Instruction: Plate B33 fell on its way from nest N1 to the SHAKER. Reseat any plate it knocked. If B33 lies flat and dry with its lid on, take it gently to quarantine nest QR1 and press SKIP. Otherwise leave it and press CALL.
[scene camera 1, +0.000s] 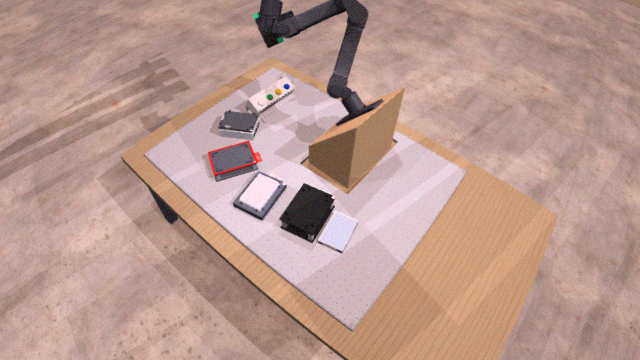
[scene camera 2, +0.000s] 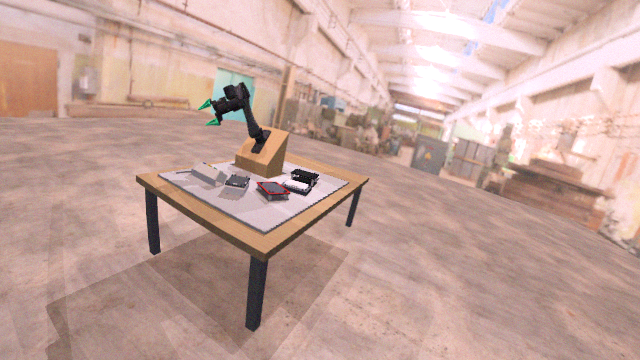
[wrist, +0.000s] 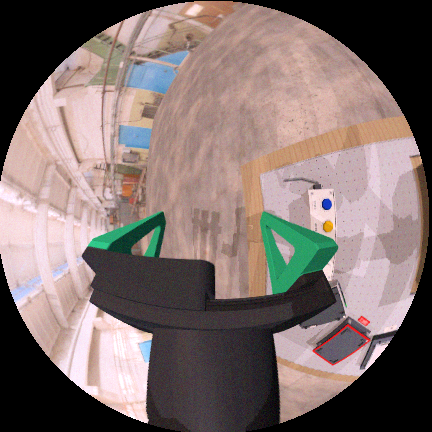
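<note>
My gripper is open and empty, high beyond the button-box end of the table. A pale plate lies on the mat against the black nest; it looks flat, but its label, lid and dryness cannot be told. A white plate sits in a dark nest; whether it is level is unclear. The red-rimmed nest has a red tag. A grey-topped device, probably the SHAKER, stands near the button box.
The button box carries white, green, yellow and blue buttons; their lettering is unreadable. The wooden arm mount rises beside the nests. A grey perforated mat covers part of the wooden table.
</note>
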